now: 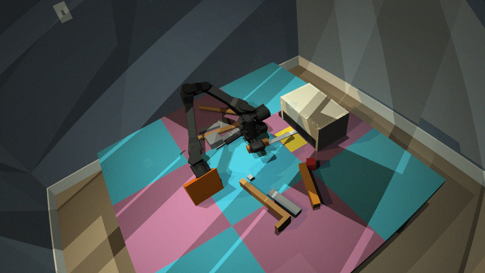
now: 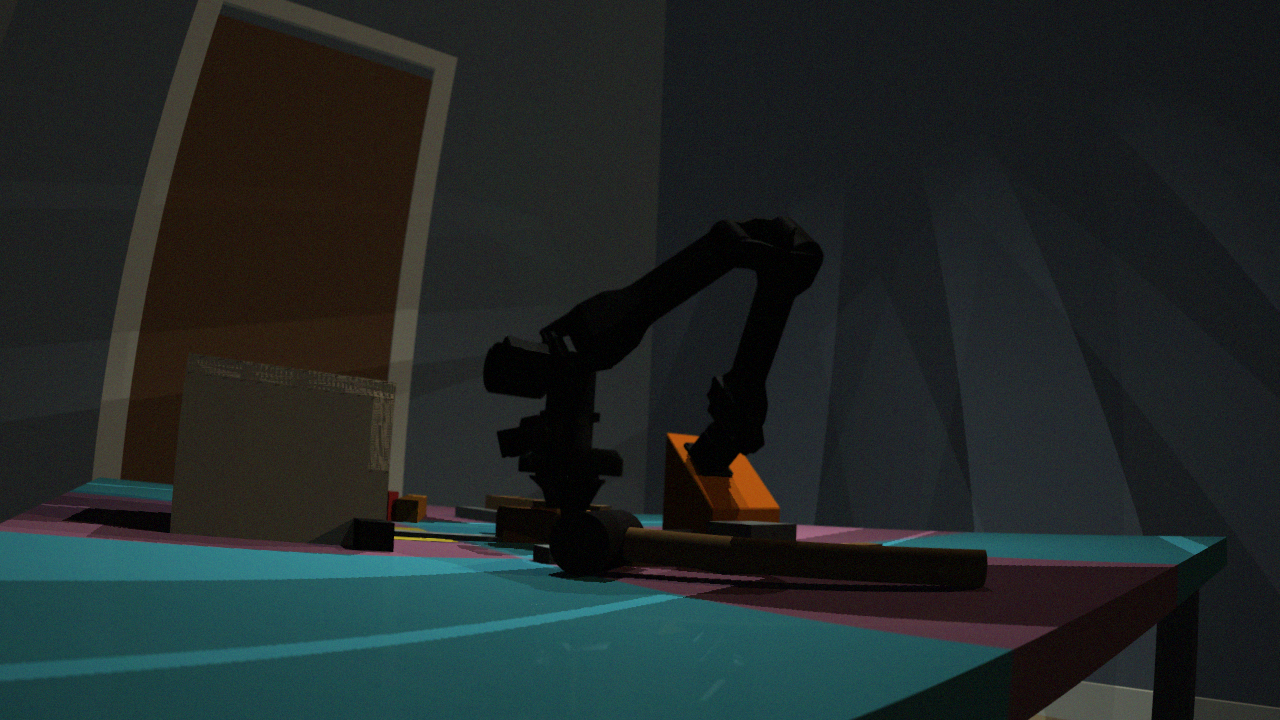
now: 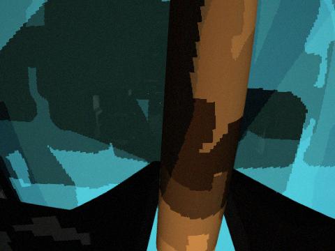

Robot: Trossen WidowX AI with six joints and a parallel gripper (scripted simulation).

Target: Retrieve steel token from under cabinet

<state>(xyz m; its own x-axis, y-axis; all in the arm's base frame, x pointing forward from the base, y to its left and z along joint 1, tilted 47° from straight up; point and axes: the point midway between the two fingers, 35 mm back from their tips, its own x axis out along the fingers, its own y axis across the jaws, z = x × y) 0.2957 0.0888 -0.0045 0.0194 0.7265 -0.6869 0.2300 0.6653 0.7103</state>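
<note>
Now: the small grey cube 130 mm to the right of my gripper tip and 120 mm behind it. Also, from my gripper tip: screwdriver: 130 mm to the left, 80 mm behind; then long wooden stick: 230 mm to the left, 90 mm behind; then grey block: 180 mm to the left, 130 mm behind, 10 mm above.
</note>
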